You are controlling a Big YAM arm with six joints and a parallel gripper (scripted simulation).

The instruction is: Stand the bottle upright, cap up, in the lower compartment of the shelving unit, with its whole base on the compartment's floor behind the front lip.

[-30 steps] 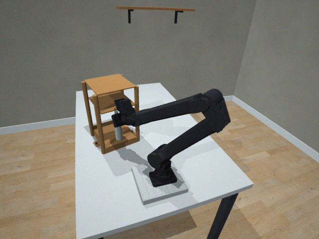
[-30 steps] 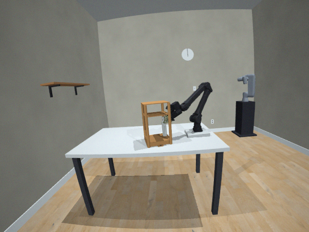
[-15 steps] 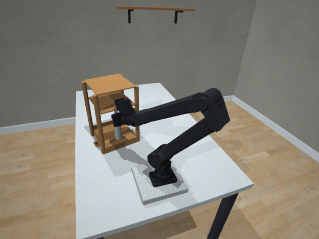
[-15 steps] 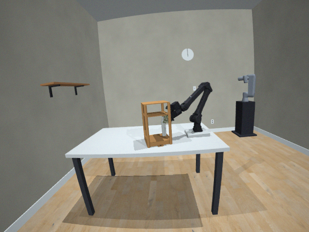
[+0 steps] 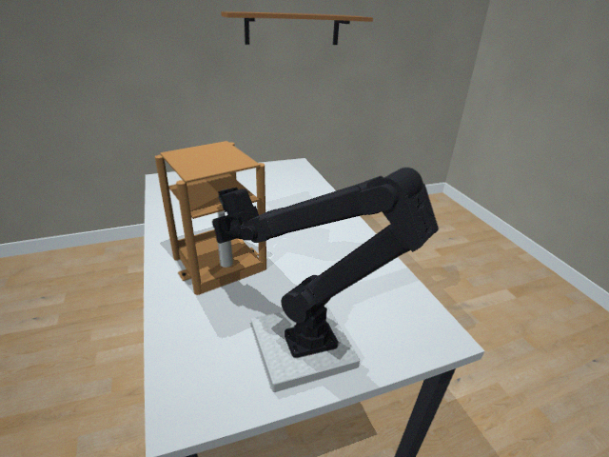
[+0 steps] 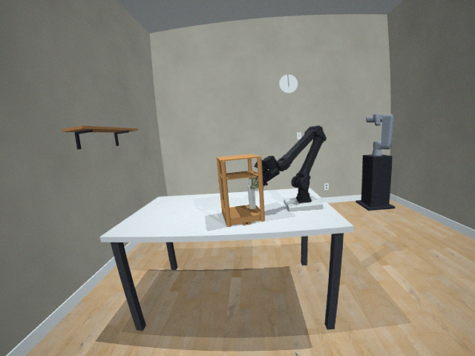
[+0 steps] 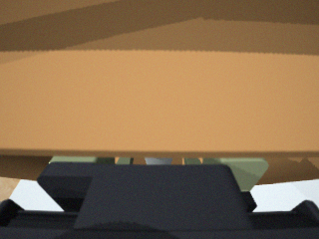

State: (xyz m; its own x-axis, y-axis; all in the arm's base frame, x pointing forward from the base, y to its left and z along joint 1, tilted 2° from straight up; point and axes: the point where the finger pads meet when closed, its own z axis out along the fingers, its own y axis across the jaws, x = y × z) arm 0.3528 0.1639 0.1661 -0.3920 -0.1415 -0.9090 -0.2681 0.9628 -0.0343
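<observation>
My hand is 70 mm short of the shelving unit and 20 mm to the right of it. The rest, counted from my hand: bottle 20 mm below.
</observation>
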